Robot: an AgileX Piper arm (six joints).
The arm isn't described. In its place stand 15 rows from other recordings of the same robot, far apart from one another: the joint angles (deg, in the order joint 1, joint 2, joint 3, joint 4, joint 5, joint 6), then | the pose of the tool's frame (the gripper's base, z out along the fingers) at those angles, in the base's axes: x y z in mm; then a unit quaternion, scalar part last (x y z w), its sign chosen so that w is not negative.
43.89, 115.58, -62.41, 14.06, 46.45, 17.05 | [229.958 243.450 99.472 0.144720 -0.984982 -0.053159 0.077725]
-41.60, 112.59, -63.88, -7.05, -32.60, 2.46 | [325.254 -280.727 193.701 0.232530 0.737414 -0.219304 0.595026]
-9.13, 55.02, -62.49, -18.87, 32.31, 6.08 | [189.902 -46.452 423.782 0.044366 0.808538 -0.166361 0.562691]
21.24, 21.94, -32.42, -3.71, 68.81, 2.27 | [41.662 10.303 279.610 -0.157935 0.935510 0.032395 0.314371]
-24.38, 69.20, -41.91, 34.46, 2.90, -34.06 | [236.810 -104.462 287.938 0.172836 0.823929 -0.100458 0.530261]
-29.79, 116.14, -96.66, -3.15, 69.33, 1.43 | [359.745 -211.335 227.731 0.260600 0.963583 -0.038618 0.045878]
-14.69, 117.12, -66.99, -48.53, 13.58, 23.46 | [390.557 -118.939 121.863 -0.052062 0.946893 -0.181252 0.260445]
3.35, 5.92, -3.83, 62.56, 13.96, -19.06 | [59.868 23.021 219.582 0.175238 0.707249 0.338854 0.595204]
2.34, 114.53, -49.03, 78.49, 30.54, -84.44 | [323.409 58.564 83.695 -0.133925 0.939067 0.243311 0.202528]
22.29, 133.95, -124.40, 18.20, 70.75, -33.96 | [451.469 214.069 217.782 -0.432875 0.879045 0.141117 0.141368]
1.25, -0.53, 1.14, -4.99, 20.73, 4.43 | [52.949 -1.647 174.615 -0.001155 0.800018 -0.007022 0.599934]
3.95, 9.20, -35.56, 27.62, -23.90, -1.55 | [-14.645 -18.144 426.712 0.143364 0.297161 0.198777 0.922838]
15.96, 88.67, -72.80, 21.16, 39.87, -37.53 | [321.847 113.947 313.909 -0.333442 0.868766 0.093616 0.353975]
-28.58, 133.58, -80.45, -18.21, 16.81, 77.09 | [387.628 -220.532 47.336 0.684786 0.692228 0.017298 0.227131]
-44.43, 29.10, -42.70, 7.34, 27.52, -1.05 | [69.788 -60.890 381.095 0.302523 0.695877 -0.195967 0.621154]
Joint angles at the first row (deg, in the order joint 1, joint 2, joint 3, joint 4, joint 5, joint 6):
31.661 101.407 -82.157 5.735 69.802 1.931
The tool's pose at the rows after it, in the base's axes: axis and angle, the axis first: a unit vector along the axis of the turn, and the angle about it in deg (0 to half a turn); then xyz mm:
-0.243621, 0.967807, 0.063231, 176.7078, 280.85, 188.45, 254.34
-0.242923, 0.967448, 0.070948, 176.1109, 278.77, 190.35, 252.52
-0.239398, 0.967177, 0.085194, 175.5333, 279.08, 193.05, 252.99
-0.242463, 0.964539, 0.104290, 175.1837, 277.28, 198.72, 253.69
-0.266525, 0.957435, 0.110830, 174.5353, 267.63, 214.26, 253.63
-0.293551, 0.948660, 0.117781, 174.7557, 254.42, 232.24, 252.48
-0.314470, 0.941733, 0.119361, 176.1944, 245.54, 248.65, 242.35
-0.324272, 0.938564, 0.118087, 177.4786, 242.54, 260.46, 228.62
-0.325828, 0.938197, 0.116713, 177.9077, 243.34, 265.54, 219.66
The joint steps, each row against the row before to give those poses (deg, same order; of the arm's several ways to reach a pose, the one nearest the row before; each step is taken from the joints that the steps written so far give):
0.629 -2.242 4.731 0.580 -1.832 0.000
0.296 -0.322 0.911 0.737 -1.440 0.000
0.001 0.001 -0.001 1.525 -1.030 -0.222
0.461 0.000 0.001 2.196 -0.964 -0.833
3.004 0.000 0.094 0.372 -1.203 -0.144
3.597 0.246 0.000 0.613 -0.641 0.002
2.886 1.732 -0.001 0.625 -0.717 -0.140
1.667 2.294 0.000 0.437 -1.205 -0.054
0.494 1.472 0.001 0.128 -1.064 -0.002

